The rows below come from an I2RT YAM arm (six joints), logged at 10 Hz.
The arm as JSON. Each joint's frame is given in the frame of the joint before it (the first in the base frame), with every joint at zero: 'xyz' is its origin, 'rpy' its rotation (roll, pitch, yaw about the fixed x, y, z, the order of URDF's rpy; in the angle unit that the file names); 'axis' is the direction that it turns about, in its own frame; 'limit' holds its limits. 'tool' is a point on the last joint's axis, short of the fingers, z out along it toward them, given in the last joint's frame.
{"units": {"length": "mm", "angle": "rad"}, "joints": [
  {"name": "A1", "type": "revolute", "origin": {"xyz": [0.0, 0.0, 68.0], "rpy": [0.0, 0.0, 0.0]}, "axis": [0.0, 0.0, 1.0], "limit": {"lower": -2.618, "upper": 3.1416}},
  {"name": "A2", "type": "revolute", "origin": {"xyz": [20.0, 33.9, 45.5], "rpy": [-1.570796, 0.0, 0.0]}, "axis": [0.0, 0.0, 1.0], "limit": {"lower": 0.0, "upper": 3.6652}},
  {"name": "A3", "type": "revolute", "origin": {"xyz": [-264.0, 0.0, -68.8], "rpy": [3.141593, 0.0, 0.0]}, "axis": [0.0, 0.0, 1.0], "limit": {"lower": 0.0, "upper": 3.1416}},
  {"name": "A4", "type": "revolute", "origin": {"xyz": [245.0, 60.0, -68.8], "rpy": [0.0, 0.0, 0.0]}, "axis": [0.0, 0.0, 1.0], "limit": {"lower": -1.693, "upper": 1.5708}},
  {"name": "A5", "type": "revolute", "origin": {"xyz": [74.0, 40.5, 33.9], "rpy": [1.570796, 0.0, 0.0]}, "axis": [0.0, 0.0, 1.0], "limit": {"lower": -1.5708, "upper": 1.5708}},
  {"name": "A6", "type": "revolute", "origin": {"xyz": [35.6, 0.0, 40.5], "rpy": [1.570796, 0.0, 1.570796]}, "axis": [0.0, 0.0, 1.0], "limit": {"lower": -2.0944, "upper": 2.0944}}
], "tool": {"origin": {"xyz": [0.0, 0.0, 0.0], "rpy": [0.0, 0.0, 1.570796]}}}
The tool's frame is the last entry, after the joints.
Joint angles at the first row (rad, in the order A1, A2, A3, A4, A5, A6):
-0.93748, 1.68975, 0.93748, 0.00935, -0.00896, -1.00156
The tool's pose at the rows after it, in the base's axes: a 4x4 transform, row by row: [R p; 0 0 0 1], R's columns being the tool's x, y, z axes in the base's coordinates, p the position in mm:
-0.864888 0.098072 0.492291 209.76; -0.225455 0.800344 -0.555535 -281.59; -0.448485 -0.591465 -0.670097 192.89; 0 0 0 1
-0.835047 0.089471 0.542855 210.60; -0.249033 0.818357 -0.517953 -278.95; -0.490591 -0.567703 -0.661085 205.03; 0 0 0 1
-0.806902 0.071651 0.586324 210.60; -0.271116 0.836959 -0.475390 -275.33; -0.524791 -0.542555 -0.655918 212.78; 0 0 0 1
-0.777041 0.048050 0.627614 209.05; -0.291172 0.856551 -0.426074 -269.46; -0.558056 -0.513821 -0.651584 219.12; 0 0 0 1
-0.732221 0.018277 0.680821 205.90; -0.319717 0.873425 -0.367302 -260.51; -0.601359 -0.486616 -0.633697 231.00; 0 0 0 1
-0.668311 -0.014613 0.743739 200.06; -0.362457 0.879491 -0.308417 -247.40; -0.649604 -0.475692 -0.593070 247.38; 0 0 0 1
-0.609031 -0.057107 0.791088 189.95; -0.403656 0.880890 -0.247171 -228.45; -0.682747 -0.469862 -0.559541 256.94; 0 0 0 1
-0.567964 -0.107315 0.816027 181.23; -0.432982 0.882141 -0.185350 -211.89; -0.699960 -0.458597 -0.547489 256.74; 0 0 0 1
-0.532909 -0.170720 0.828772 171.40; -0.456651 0.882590 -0.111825 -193.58; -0.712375 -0.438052 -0.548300 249.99; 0 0 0 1
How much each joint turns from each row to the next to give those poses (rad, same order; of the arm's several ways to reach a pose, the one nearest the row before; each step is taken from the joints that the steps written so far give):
0.00002, -0.03166, 0.02898, -0.05416, -0.05912, 0.01794
-0.00001, -0.02632, 0.02138, -0.04121, -0.06333, 0.00877
0.00000, -0.02101, 0.01065, -0.03357, -0.06104, 0.00266
0.00000, -0.02705, 0.00002, -0.03432, -0.06409, 0.00077
-0.00002, -0.04693, 0.00000, -0.04426, -0.08127, -0.00078
0.00001, -0.07209, -0.01105, -0.03548, -0.09230, -0.00457
0.00153, -0.09043, -0.04503, -0.03167, -0.08240, -0.01564
0.00305, -0.06752, -0.05036, -0.03166, -0.06409, -0.02708
0.00458, -0.06675, -0.06406, -0.04312, -0.06256, -0.04082

